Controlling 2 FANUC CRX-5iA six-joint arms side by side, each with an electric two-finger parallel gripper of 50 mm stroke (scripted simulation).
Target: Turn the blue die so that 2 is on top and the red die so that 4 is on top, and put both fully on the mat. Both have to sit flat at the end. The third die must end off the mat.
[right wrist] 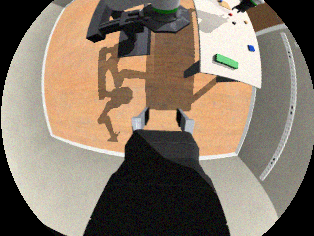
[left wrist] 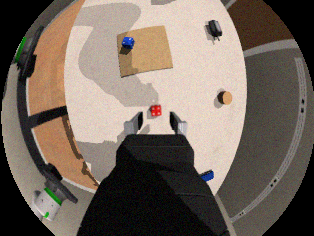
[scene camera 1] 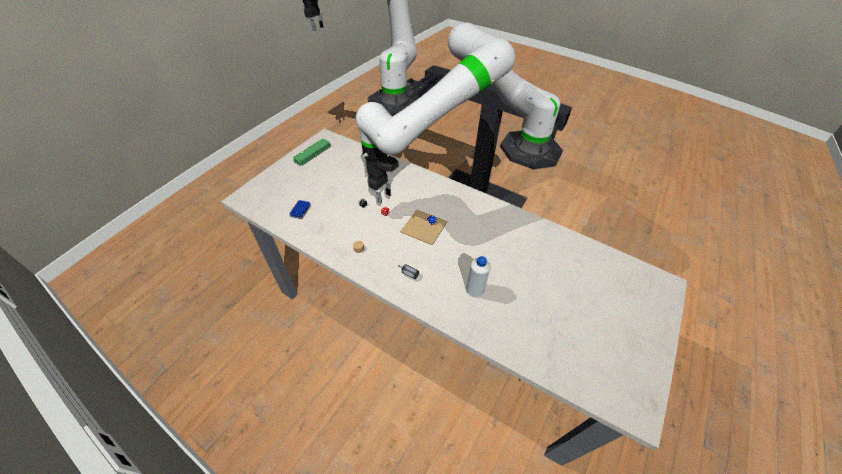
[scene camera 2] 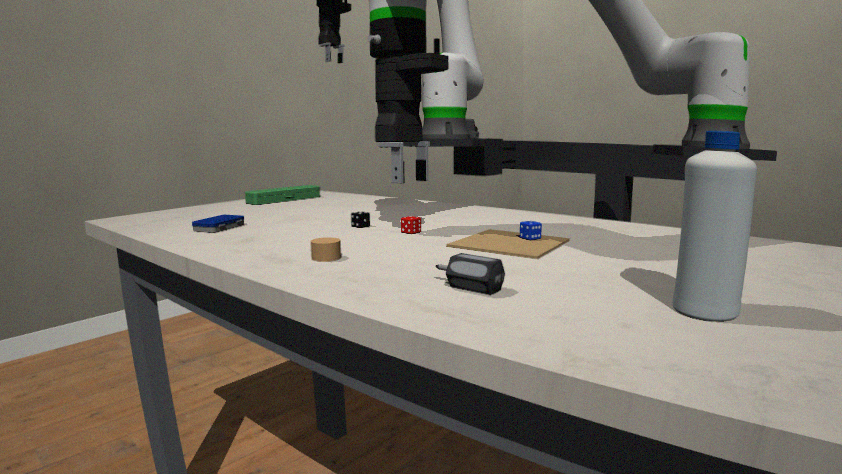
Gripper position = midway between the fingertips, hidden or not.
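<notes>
Tan mat [scene camera 2: 492,241], [scene camera 1: 418,227], [left wrist: 151,51]. White bottle [scene camera 2: 719,188], [scene camera 1: 479,270]; out of frame in the left wrist view, out of frame in the right wrist view. Green case [scene camera 2: 266,196]. Dark screwdriver-like tool [scene camera 2: 480,274]. My left gripper [scene camera 2: 410,181], [left wrist: 156,117]. My right gripper [scene camera 2: 334,62].
</notes>
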